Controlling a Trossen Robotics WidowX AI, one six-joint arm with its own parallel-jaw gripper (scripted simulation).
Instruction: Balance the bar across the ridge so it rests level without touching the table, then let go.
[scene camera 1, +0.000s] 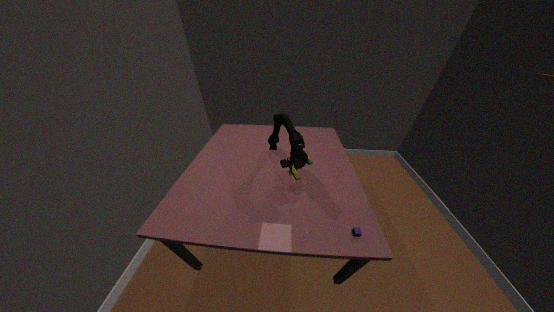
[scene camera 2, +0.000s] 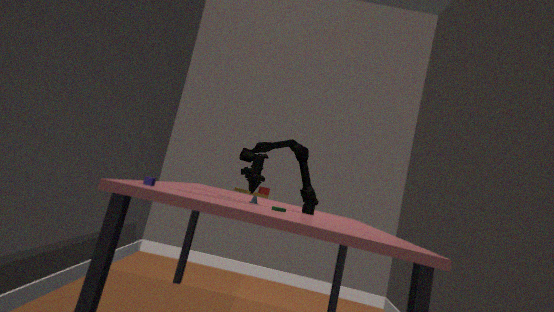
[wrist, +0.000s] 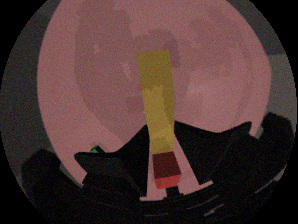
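Labels:
While the gripper (wrist: 160, 125) is 0.10 m from the lens, a bar (wrist: 155, 69) sits 0.08 m from the lens.

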